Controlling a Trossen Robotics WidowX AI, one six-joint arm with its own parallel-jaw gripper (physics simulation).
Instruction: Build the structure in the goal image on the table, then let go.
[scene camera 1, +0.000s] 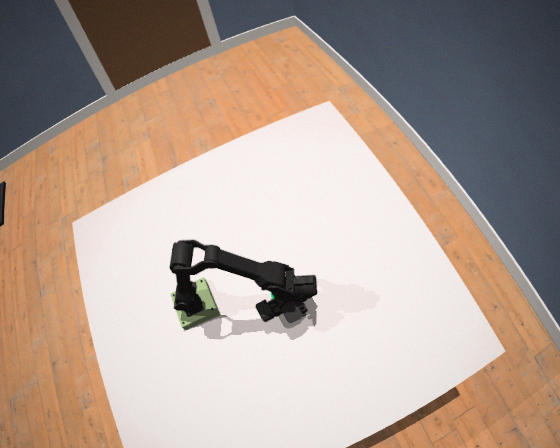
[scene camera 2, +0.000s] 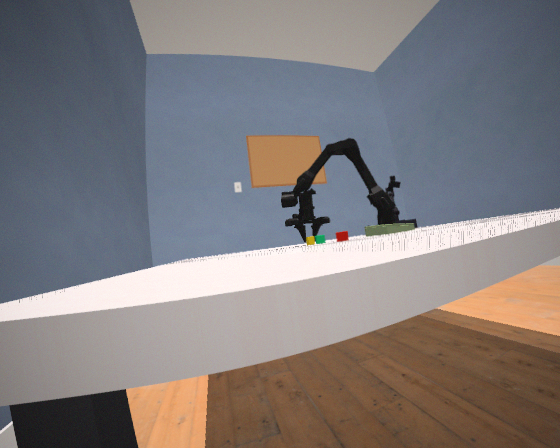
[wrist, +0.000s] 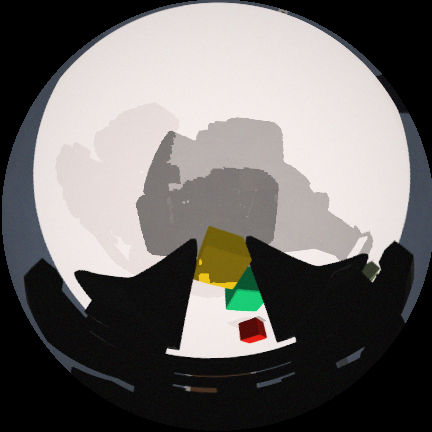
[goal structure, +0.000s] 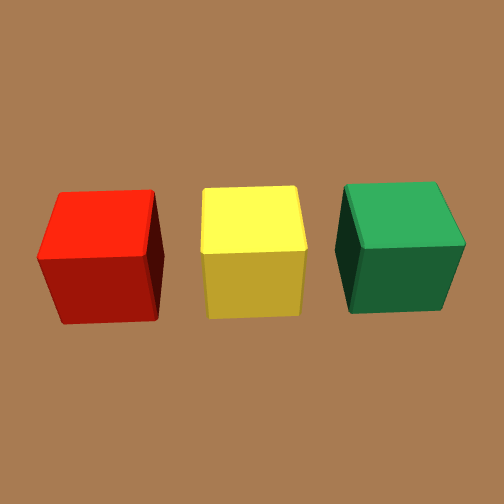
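Pixels of known places: gripper, between the fingertips: (scene camera 2: 309, 241) (wrist: 220, 242); arm's base, origin of its link: (scene camera 1: 192, 305) (scene camera 2: 386, 225).
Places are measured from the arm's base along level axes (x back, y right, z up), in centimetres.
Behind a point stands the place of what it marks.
A yellow cube (scene camera 2: 310, 241) {x -30.0, y 11.9, z -2.2 cm} (wrist: 222, 265) {x -29.2, y 13.9, z -0.3 cm} is between the two fingertips of my gripper (scene camera 2: 310, 238) {x -29.3, y 14.5, z -2.4 cm} (wrist: 220, 242) {x -29.3, y 14.5, z -2.4 cm}, low at the table top. The fingers press on its two sides, so the gripper is shut on it. A green cube (scene camera 1: 273, 296) {x -25.9, y 8.9, z -0.3 cm} (scene camera 2: 320, 239) {x -27.4, y 7.8, z -2.0 cm} (wrist: 244, 300) {x -27.2, y 9.7, z -0.3 cm} sits right beside the yellow one, partly hidden by a finger in the wrist view; whether the two touch I cannot tell. A red cube (scene camera 2: 342, 236) {x -24.6, y -4.5, z -1.9 cm} (wrist: 252, 330) {x -24.1, y -1.1, z -1.3 cm} lies apart, nearer the arm's base. The yellow and red cubes are hidden under the arm in scene camera 1.
The white table (scene camera 1: 300, 175) {x -54.8, y -32.4, z -3.5 cm} (scene camera 2: 200, 285) {x -69.0, y -60.5, z -3.6 cm} (wrist: 210, 65) {x -30.4, y 30.3, z -3.6 cm} carries the arm's green base plate (scene camera 1: 207, 298) {x -5.8, y 0.0, z 0.4 cm} (scene camera 2: 390, 230) {x -6.0, y -8.2, z -2.3 cm}. The arm's shadows fall around the cubes. An orange board (scene camera 2: 282, 160) hangs on the wall behind.
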